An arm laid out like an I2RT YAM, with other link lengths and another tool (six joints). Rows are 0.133 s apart.
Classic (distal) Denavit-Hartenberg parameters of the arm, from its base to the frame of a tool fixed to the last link. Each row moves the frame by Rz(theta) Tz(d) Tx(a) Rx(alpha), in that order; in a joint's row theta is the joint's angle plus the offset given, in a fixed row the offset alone. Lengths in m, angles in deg.
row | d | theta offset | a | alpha
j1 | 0.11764 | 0 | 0.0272 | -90
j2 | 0 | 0 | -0.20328 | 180
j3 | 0 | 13.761 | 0.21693 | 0
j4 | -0.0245 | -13.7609 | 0.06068 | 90
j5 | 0.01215 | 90 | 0 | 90
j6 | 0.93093 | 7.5 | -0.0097 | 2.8
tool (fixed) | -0.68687 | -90 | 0 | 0
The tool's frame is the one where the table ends.
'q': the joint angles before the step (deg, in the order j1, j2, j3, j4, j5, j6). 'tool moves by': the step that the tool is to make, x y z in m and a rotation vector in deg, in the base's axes. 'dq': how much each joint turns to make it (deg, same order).
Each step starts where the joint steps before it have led.
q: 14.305 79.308 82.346 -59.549 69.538 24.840
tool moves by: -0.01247 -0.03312 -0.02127 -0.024 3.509 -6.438
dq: -6.863 2.514 -2.032 1.159 -0.765 -0.066
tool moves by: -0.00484 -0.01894 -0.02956 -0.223 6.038 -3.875
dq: -4.065 5.814 -0.897 0.699 -0.394 -0.020
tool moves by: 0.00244 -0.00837 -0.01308 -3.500 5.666 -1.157
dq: -0.460 5.922 -0.001 1.554 3.213 -1.577
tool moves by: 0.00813 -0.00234 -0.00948 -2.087 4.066 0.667
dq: 0.088 3.914 0.003 3.430 1.574 -3.869
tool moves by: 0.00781 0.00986 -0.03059 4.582 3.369 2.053
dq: 0.066 2.643 -0.001 0.654 -5.137 -1.200
